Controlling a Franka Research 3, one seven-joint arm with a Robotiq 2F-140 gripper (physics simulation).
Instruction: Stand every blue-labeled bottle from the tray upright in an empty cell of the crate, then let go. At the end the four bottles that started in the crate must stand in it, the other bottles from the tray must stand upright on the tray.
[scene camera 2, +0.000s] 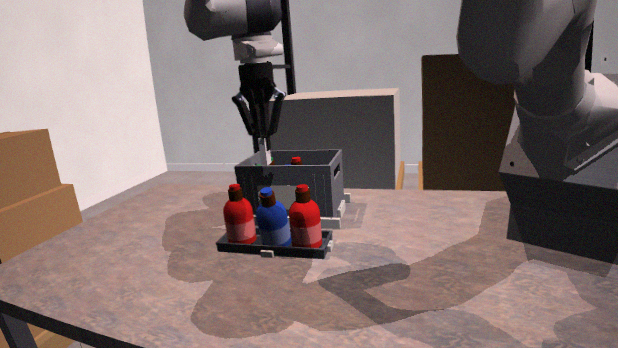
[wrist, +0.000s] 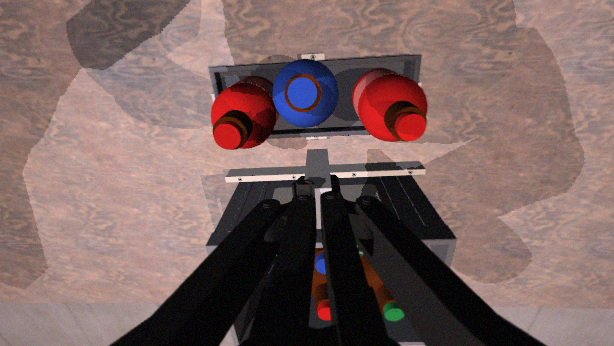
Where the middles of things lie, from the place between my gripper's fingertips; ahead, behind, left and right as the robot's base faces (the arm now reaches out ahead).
I see my gripper 13 cm above the blue-labeled bottle (scene camera 2: 271, 215), 3 cm to the right of it and 1 cm past it. From my hand the other things lie so: tray (scene camera 2: 222, 244) (20 cm below, 1 cm to the left); then pale strip (wrist: 389, 168) (20 cm below, 10 cm to the right, 2 cm ahead); then grey crate (scene camera 2: 321, 170) (20 cm to the right, 12 cm below, 3 cm ahead).
